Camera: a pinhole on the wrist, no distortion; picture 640 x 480 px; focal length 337.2 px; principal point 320.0 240.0 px. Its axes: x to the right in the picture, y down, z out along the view. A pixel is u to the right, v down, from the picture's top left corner.
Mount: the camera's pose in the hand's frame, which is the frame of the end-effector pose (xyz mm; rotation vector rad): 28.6 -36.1 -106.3 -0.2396 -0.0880 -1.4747
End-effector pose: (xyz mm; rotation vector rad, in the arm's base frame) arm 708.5 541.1 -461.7 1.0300 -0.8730 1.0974
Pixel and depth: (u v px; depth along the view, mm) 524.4 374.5 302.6
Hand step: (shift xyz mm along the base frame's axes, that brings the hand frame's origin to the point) 170.5 -167.8 212.3
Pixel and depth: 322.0 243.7 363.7
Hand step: -37.3 -213.3 142.0
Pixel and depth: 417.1 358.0 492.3
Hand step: 93.5 -302.2 340.3
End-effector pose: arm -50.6 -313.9 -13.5 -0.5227 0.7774 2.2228
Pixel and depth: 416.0 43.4 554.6
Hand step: 155.5 273.6 460.7
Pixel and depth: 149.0 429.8 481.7
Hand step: -487.0 159.7 152.9
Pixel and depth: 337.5 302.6 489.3
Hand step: -194.9 294.3 195.8
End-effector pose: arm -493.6 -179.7 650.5 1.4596 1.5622 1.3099
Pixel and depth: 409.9 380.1 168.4
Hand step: 18.5 131.3 -33.4
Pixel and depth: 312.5 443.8 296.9
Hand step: 120.5 258.0 35.3
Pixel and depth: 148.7 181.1 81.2
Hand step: -27.8 6.5 32.8
